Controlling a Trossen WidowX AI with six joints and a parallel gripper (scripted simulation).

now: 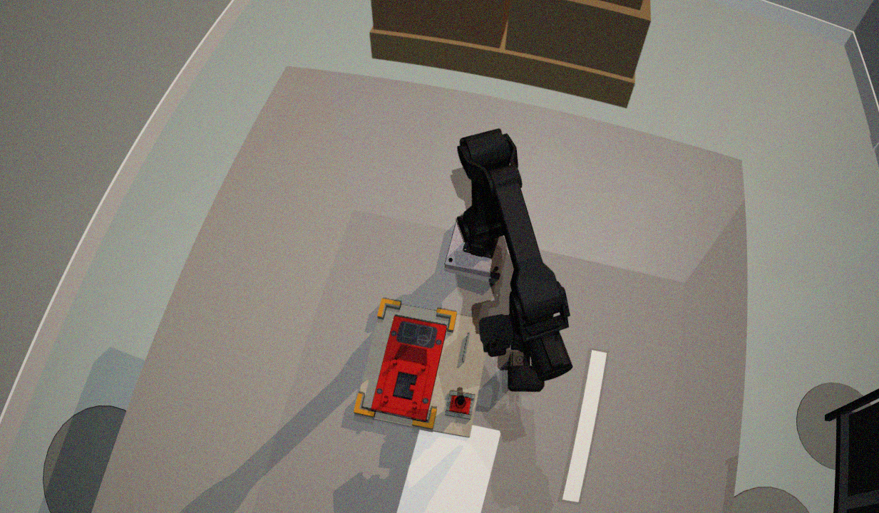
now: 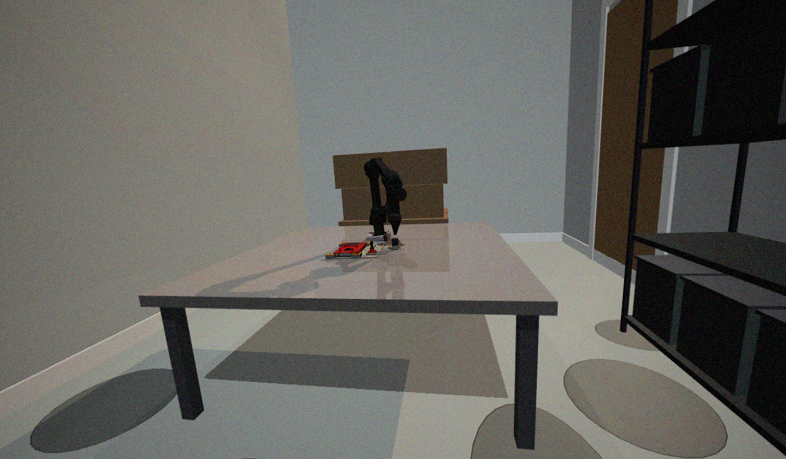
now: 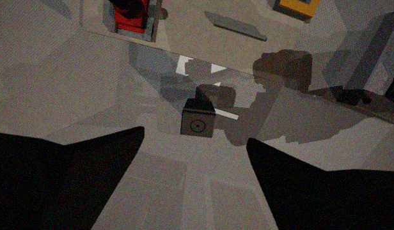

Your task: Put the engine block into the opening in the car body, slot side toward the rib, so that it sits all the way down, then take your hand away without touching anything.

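My gripper tip is 50 mm above the engine block.
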